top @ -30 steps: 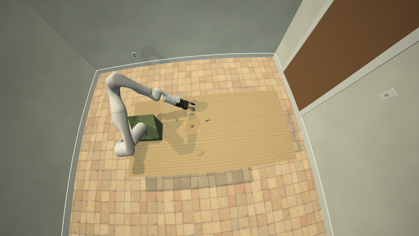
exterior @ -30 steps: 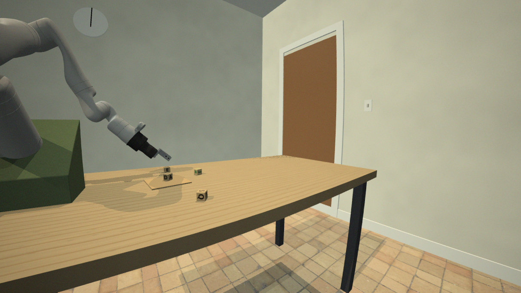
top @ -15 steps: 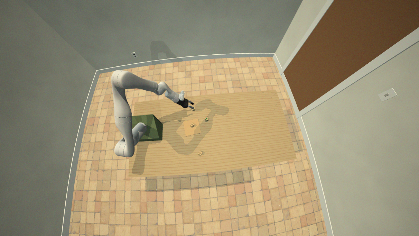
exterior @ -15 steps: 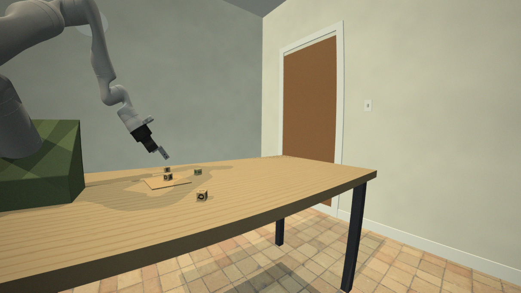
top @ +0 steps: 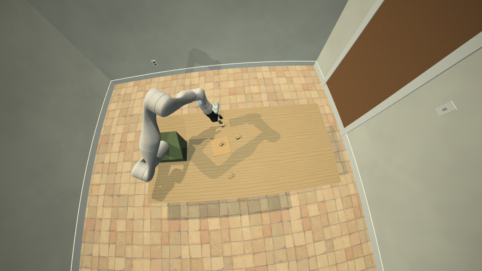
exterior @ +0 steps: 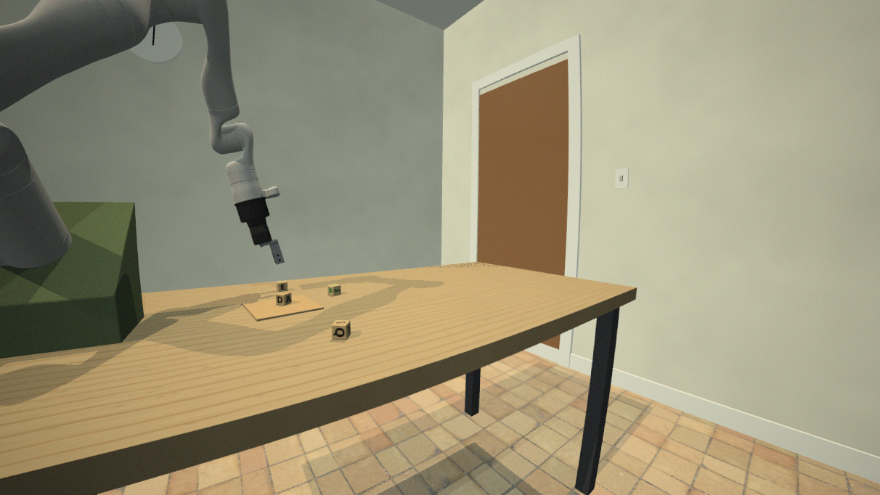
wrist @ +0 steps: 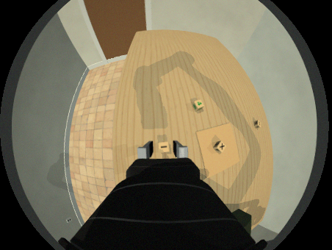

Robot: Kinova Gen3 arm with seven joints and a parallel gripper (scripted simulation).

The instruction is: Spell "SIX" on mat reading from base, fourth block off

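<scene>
My hand is 4 cm past the tan mat, 17 cm to the left of it and 9 cm above it. From my hand the other things lie so: tan block: 2 cm behind, 42 cm to the right, 8 cm below.
</scene>
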